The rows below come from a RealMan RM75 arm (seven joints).
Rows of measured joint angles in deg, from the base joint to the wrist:
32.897 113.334 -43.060 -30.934 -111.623 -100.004 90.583
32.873 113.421 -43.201 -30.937 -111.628 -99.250 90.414
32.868 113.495 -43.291 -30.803 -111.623 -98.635 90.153
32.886 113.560 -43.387 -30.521 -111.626 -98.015 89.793
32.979 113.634 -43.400 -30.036 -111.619 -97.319 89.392
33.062 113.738 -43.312 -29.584 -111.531 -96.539 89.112
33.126 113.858 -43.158 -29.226 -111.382 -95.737 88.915
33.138 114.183 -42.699 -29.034 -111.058 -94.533 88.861
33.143 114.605 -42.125 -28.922 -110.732 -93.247 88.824
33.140 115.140 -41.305 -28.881 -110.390 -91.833 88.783
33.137 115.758 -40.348 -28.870 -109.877 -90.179 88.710
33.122 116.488 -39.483 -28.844 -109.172 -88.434 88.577
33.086 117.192 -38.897 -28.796 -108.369 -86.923 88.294
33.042 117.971 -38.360 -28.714 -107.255 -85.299 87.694
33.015 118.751 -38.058 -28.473 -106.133 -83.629 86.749
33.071 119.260 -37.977 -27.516 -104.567 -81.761 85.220
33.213 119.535 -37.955 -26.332 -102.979 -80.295 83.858
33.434 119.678 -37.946 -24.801 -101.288 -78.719 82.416
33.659 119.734 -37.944 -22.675 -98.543 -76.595 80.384
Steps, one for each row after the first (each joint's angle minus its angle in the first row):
-0.024 0.087 -0.141 -0.003 -0.005 0.754 -0.169
-0.029 0.161 -0.231 0.131 0.000 1.369 -0.430
-0.011 0.226 -0.327 0.413 -0.003 1.989 -0.790
0.082 0.300 -0.340 0.898 0.004 2.685 -1.191
0.165 0.404 -0.252 1.350 0.092 3.465 -1.471
0.229 0.524 -0.098 1.708 0.241 4.267 -1.668
0.241 0.849 0.361 1.900 0.565 5.471 -1.722
0.246 1.271 0.935 2.012 0.891 6.757 -1.759
0.243 1.806 1.755 2.053 1.233 8.171 -1.800
0.240 2.424 2.712 2.064 1.746 9.825 -1.873
0.225 3.154 3.577 2.090 2.451 11.570 -2.006
0.189 3.858 4.163 2.138 3.254 13.081 -2.289
0.145 4.637 4.700 2.220 4.368 14.705 -2.889
0.118 5.417 5.002 2.461 5.490 16.375 -3.834
0.174 5.926 5.083 3.418 7.056 18.243 -5.363
0.316 6.201 5.105 4.602 8.644 19.709 -6.725
0.537 6.344 5.114 6.133 10.335 21.285 -8.167
0.762 6.400 5.116 8.259 13.080 23.409 -10.199

